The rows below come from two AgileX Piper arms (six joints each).
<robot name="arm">
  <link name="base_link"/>
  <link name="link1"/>
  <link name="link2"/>
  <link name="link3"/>
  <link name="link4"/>
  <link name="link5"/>
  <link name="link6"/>
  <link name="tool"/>
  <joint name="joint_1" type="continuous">
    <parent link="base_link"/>
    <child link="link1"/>
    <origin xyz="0 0 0.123"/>
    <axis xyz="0 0 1"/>
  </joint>
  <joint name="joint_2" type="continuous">
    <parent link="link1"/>
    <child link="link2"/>
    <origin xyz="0 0 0" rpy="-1.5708 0 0"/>
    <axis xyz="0 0 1"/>
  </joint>
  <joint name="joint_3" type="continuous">
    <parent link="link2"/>
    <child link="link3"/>
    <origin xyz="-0.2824 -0.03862 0"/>
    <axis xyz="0 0 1"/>
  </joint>
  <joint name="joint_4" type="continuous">
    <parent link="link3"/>
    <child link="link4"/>
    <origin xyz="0.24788 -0.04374 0" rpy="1.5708 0 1.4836"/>
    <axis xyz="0 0 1"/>
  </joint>
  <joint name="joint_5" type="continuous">
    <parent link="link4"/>
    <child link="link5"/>
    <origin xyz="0 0 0" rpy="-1.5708 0 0"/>
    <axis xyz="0 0 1"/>
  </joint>
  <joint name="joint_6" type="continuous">
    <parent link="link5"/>
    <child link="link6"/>
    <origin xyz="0 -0.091 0" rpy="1.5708 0 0"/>
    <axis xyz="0 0 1"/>
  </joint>
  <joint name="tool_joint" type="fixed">
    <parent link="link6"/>
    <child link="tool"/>
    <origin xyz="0 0 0"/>
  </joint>
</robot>
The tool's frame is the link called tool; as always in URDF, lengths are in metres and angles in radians. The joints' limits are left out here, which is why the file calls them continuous.
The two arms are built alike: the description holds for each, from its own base.
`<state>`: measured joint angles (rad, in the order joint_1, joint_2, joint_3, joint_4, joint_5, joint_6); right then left.
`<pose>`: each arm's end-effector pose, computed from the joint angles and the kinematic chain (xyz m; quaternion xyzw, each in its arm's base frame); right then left.
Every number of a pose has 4 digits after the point. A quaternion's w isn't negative.
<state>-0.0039 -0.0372 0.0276 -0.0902 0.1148 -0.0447 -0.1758 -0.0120 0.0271 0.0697 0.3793 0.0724</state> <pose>0.0548 -0.0012 0.1956 -0.0429 0.7120 -0.0521 0.6989 0.0520 -0.0069 0.1708 0.1182 0.7980 -0.0010 0.5910</pose>
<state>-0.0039 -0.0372 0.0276 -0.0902 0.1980 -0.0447 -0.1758 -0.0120 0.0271 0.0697 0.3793 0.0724</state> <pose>0.0543 -0.0018 0.1881 -0.0420 0.7405 -0.0525 0.6687 0.0520 -0.0069 0.1708 0.1182 0.7980 -0.0010 0.5910</pose>
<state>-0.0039 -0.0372 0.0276 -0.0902 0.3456 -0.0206 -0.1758 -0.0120 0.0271 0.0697 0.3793 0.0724</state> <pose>0.0520 -0.0030 0.1749 -0.0307 0.7883 -0.0456 0.6128 0.0520 -0.0069 0.1708 0.1182 0.7980 -0.0010 0.5910</pose>
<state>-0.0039 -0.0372 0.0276 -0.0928 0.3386 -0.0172 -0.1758 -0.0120 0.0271 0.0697 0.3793 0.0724</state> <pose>0.0521 -0.0030 0.1755 -0.0302 0.7862 -0.0456 0.6156 0.0520 -0.0069 0.1708 0.1182 0.7980 -0.0010 0.5910</pose>
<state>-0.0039 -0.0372 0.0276 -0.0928 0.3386 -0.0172 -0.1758 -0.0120 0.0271 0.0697 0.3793 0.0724</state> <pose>0.0521 -0.0030 0.1755 -0.0302 0.7862 -0.0456 0.6156 0.0520 -0.0069 0.1708 0.1182 0.7980 -0.0010 0.5910</pose>
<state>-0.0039 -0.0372 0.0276 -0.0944 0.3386 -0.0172 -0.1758 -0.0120 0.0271 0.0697 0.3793 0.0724</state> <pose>0.0521 -0.0031 0.1756 -0.0306 0.7862 -0.0463 0.6155 0.0520 -0.0069 0.1708 0.1182 0.7980 -0.0010 0.5910</pose>
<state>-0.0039 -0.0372 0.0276 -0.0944 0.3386 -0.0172 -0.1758 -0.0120 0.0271 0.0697 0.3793 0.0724</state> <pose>0.0521 -0.0031 0.1756 -0.0306 0.7862 -0.0463 0.6155 0.0520 -0.0069 0.1708 0.1182 0.7980 -0.0010 0.5910</pose>
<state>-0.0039 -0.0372 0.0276 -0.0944 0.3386 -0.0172 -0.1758 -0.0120 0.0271 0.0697 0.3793 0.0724</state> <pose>0.0521 -0.0031 0.1756 -0.0306 0.7862 -0.0463 0.6155 0.0520 -0.0069 0.1708 0.1182 0.7980 -0.0010 0.5910</pose>
